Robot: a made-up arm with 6 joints. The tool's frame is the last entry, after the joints.
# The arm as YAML. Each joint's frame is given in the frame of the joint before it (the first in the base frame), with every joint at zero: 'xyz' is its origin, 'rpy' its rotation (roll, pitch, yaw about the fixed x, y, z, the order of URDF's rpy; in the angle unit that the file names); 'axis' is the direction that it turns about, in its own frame. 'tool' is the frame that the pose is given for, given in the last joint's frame.
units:
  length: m
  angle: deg
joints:
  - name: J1
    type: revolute
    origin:
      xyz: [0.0, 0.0, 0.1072]
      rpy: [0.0, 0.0, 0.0]
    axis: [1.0, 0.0, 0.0]
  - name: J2
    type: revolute
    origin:
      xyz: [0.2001, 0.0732, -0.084]
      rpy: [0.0, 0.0, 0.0]
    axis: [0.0, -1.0, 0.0]
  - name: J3
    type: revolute
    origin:
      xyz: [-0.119, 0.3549, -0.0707]
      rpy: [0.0, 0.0, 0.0]
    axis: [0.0, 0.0, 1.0]
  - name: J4
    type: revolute
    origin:
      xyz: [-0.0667, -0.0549, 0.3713]
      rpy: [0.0, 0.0, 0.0]
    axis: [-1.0, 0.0, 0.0]
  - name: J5
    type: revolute
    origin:
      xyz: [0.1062, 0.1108, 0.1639]
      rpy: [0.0, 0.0, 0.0]
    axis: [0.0, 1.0, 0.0]
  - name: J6
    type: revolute
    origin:
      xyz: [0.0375, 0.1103, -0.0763]
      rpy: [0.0, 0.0, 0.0]
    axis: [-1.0, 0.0, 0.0]
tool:
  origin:
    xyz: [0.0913, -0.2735, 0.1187]
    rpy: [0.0, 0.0, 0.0]
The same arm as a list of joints. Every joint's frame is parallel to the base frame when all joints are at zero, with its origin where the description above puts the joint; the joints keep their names.
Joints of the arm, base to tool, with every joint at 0 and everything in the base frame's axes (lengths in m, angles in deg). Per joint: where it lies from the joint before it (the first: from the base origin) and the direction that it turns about. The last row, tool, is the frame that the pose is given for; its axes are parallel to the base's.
J1: axis +x offset 0 0 0.1072
J2: axis -y offset 0.2001 0.0732 -0.084
J3: axis +z offset -0.119 0.3549 -0.0707
J4: axis -x offset -0.0667 -0.0549 0.3713
J5: axis +y offset 0.1062 0.1108 0.1639
J6: axis -x offset 0.0375 0.1103 -0.0763
tool: offset 0.0913 -0.2735 0.1187

